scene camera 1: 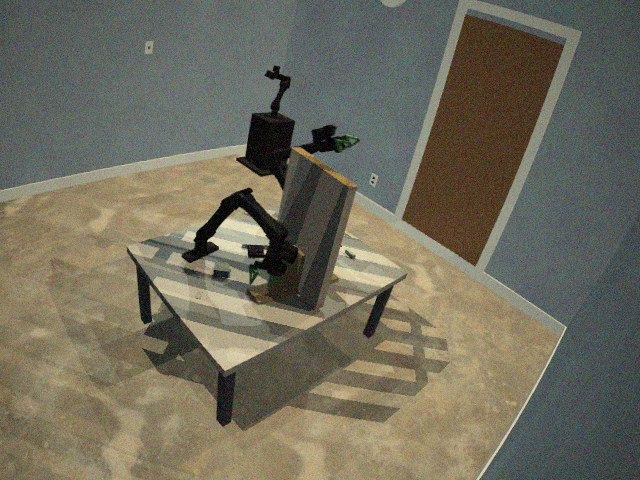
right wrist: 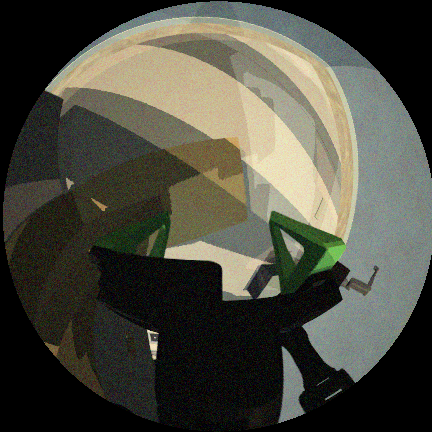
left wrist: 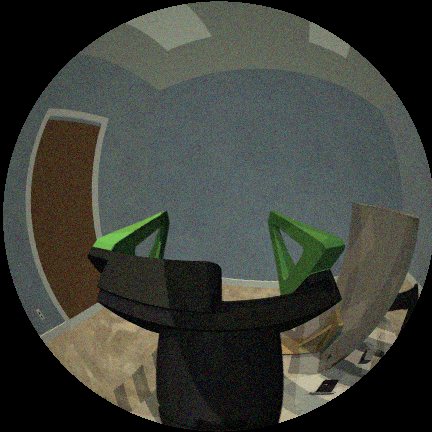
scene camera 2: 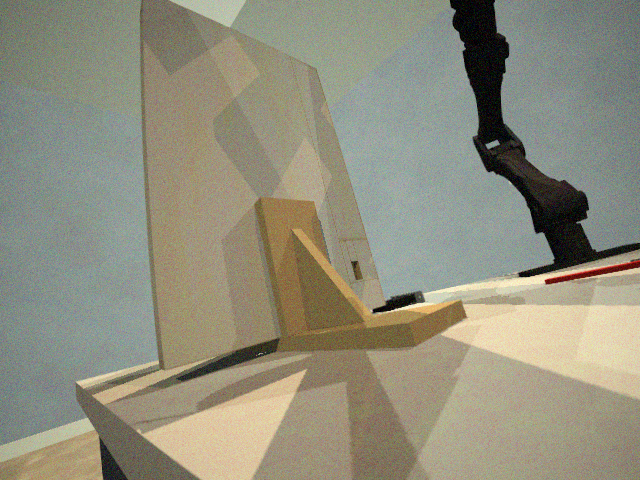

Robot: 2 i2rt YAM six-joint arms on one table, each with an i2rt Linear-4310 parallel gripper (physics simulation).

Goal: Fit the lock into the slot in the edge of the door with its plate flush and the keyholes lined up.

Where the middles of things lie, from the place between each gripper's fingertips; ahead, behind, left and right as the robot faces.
My left hand is 18 cm short of the tan wooden bracket (scene camera 2: 316, 309), 42 cm to the left of it and 51 cm above it.
I see my right gripper 40 mm short of the tan wooden bracket, 180 mm to the right of it and 60 mm below it.
